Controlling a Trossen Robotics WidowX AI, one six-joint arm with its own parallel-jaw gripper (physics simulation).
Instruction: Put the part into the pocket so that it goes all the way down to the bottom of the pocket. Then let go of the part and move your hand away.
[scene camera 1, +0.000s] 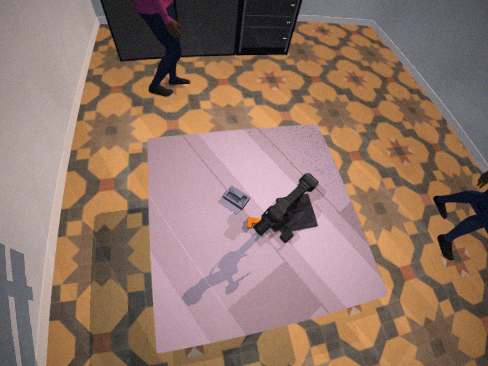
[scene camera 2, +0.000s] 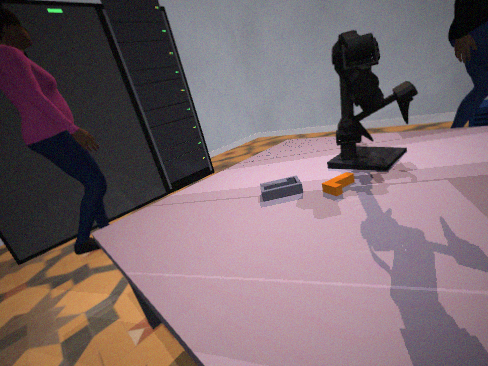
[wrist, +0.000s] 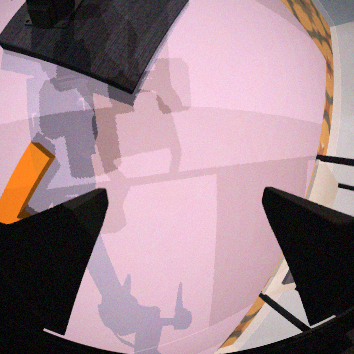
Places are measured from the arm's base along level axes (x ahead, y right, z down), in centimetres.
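Pixels of known places: gripper, between the fingertips: (scene camera 1: 279, 234) (scene camera 2: 389, 132) (wrist: 186, 195); arm's base, origin of its link: (scene camera 2: 348, 157) (wrist: 54, 8).
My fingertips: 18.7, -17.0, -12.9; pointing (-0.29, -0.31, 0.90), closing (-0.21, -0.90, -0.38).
Observation:
Ahead of a thing's pixels: the offset from my fingertips to its top centre, as dx, dy, dz. Level surfaces: height alone.
An orange L-shaped part {+5.5, +13.1, +12.2} (scene camera 1: 252, 221) (scene camera 2: 331, 188) (wrist: 24, 177) lies flat on the table, beside the robot's base. In the wrist view it is at the left edge, partly hidden behind the left finger. A grey block with a recessed pocket {+10.5, +32.9, +11.6} (scene camera 1: 242, 203) (scene camera 2: 283, 191) stands apart from the part, to its upper left in scene camera 1; it does not show in the wrist view. My gripper (scene camera 1: 273, 232) (scene camera 2: 389, 131) (wrist: 186, 195) is open and empty, with its fingers wide apart and pointing down, above the table and off to one side of the part.
The arm's black base plate (scene camera 1: 307, 216) (scene camera 2: 372, 159) (wrist: 107, 55) is fixed on the pink table {dz +15.2} (scene camera 1: 190, 240) (scene camera 2: 240, 240). Arm shadows fall across the table. Dark server cabinets (scene camera 1: 210, 30) (scene camera 2: 65, 125) and two people stand beyond the table's edges.

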